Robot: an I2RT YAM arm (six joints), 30 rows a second.
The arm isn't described. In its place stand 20 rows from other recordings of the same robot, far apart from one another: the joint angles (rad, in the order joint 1, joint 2, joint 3, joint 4, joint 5, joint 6), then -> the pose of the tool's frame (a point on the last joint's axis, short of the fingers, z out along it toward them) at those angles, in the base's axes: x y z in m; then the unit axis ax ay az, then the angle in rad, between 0 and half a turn.
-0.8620, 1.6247, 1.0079, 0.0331, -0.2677, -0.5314 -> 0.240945 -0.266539 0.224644 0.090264 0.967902 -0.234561 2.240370
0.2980, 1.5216, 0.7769, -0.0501, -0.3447, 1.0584 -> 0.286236 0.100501 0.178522 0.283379 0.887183 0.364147 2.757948
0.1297, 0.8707, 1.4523, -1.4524, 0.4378, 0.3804 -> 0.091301 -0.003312 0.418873 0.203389 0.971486 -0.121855 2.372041
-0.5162, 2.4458, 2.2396, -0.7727, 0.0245, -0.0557 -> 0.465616 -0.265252 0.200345 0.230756 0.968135 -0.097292 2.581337
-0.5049, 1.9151, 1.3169, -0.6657, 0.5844, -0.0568 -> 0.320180 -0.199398 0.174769 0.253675 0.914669 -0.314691 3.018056
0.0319, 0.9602, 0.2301, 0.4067, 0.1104, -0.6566 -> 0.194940 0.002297 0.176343 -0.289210 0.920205 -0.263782 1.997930
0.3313, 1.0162, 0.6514, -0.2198, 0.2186, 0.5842 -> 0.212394 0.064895 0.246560 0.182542 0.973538 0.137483 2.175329
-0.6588, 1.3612, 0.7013, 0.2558, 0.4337, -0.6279 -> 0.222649 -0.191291 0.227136 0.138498 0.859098 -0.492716 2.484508
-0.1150, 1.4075, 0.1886, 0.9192, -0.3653, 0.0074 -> 0.220324 -0.012647 0.133020 -0.073396 0.987142 0.141996 1.877592
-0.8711, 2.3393, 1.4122, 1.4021, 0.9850, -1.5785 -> 0.287601 -0.387726 0.186186 0.219713 0.570533 -0.791340 3.094812
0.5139, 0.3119, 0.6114, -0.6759, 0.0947, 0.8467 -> 0.077335 0.039790 0.283901 0.183779 0.913117 0.363926 2.182730
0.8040, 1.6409, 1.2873, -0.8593, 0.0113, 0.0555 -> 0.227522 0.235569 0.245650 -0.363727 0.928867 0.070055 2.811854
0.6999, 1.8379, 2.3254, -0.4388, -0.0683, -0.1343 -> 0.294774 0.251411 0.541243 -0.416124 0.854986 0.309580 1.623103
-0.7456, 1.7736, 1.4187, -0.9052, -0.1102, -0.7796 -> 0.265082 -0.239450 0.239069 -0.025575 0.997348 -0.068145 2.841896
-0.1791, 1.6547, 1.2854, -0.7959, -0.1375, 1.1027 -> 0.330881 -0.054943 0.243693 0.579741 0.800596 0.151480 2.840645
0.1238, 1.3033, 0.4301, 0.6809, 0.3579, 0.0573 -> 0.258508 0.019601 0.198375 0.113852 0.988049 -0.103906 1.763868
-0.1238, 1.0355, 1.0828, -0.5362, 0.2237, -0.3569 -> 0.220516 -0.035398 0.361032 -0.047675 0.968623 -0.243918 2.153379
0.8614, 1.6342, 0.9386, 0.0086, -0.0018, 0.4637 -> 0.226626 0.264084 0.196514 -0.190038 0.940986 0.280054 2.454826
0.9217, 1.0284, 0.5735, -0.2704, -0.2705, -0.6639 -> 0.120095 0.174012 0.214018 -0.740296 0.645180 0.188954 2.346098
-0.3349, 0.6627, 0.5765, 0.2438, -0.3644, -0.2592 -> 0.161955 -0.042928 0.331446 -0.171573 0.971953 -0.160841 1.446496
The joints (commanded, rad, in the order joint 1, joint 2, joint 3, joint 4, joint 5, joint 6), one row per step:
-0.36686 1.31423 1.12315 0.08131 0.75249 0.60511
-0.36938 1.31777 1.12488 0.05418 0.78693 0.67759
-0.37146 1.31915 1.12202 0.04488 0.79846 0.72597
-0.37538 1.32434 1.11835 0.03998 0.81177 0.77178
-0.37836 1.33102 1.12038 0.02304 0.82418 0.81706
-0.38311 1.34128 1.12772 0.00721 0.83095 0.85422
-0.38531 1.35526 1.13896 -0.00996 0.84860 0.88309
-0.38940 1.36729 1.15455 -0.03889 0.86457 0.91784
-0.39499 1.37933 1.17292 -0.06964 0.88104 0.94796
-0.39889 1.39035 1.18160 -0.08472 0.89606 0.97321
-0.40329 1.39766 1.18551 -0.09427 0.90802 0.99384
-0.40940 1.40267 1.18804 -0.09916 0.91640 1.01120
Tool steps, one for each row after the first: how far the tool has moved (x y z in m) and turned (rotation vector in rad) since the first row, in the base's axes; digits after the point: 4 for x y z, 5 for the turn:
-0.0009 -0.0014 -0.0030 0.03646 -0.03712 -0.04313
-0.0014 -0.0022 -0.0052 0.05898 -0.06804 -0.06138
-0.0012 -0.0039 -0.0084 0.07930 -0.09667 -0.08331
-0.0007 -0.0054 -0.0112 0.10127 -0.11764 -0.10418
0.0005 -0.0077 -0.0131 0.11964 -0.13417 -0.12074
0.0026 -0.0097 -0.0148 0.13183 -0.14191 -0.14474
0.0038 -0.0119 -0.0155 0.14725 -0.15014 -0.17037
0.0047 -0.0146 -0.0154 0.15944 -0.15523 -0.19757
0.0058 -0.0168 -0.0170 0.16767 -0.16245 -0.22054
0.0062 -0.0188 -0.0186 0.17354 -0.16975 -0.24011
0.0060 -0.0210 -0.0196 0.17761 -0.17956 -0.25701

